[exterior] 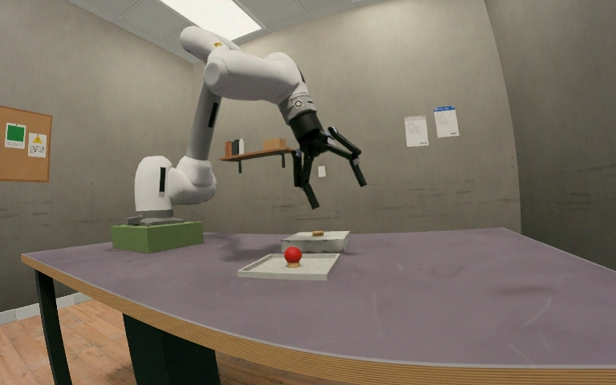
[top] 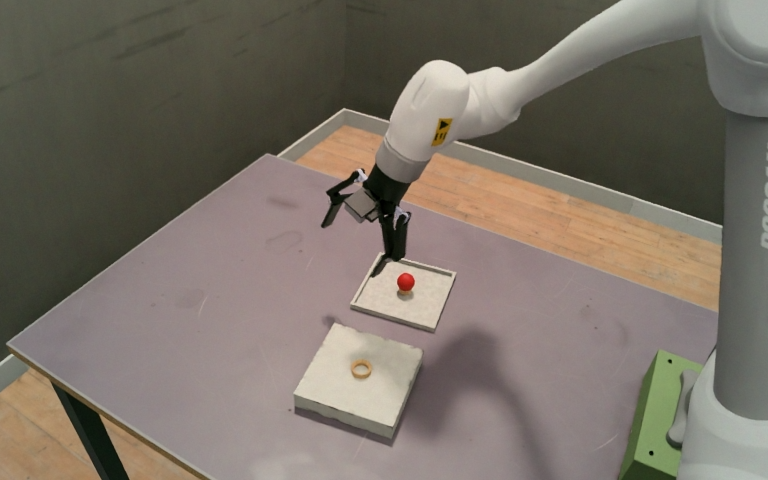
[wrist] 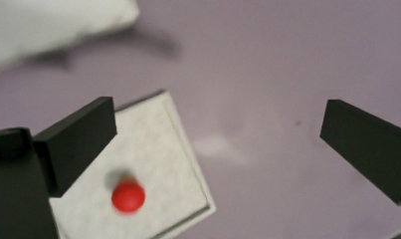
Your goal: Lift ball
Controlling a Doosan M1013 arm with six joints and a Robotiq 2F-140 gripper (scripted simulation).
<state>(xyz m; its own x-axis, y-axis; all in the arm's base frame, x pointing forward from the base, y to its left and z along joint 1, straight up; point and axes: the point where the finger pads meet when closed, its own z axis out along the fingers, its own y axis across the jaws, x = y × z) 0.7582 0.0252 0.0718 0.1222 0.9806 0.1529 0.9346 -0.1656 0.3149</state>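
Now: the red ball 13 cm below my hand, 10 cm to the right of it and 8 cm behind it. From my hand the other things lie so: shallow tray 16 cm below, 10 cm to the right, 8 cm behind; thick block 17 cm to the left, 13 cm below, 13 cm behind.
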